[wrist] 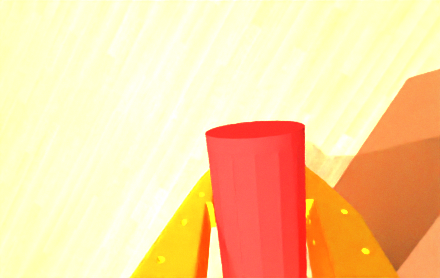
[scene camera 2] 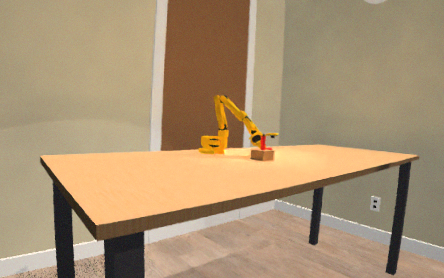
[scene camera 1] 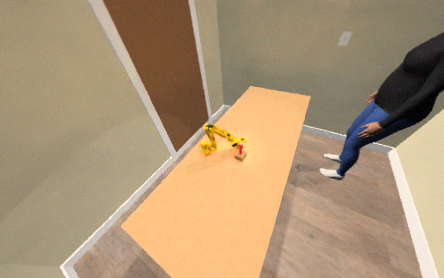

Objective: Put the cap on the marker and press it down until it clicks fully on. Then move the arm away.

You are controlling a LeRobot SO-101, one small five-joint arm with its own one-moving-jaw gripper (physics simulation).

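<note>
The red marker stands upright on the small brown block. The marker does not show in the wrist view. My gripper is shut on the red cap, with one jaw pressed on each side of it. In scene view 2 a red piece, seemingly the cap, shows low beside the marker's foot, near the height of the block's top. The cap is beside the marker, not over its tip. The jaw tips are partly hidden behind the marker in scene view 2.
The yellow arm's base stands on the wooden table, near its back edge. The block lies to the right of the cap in the wrist view. A person stands beyond the table's right side in scene view 1.
</note>
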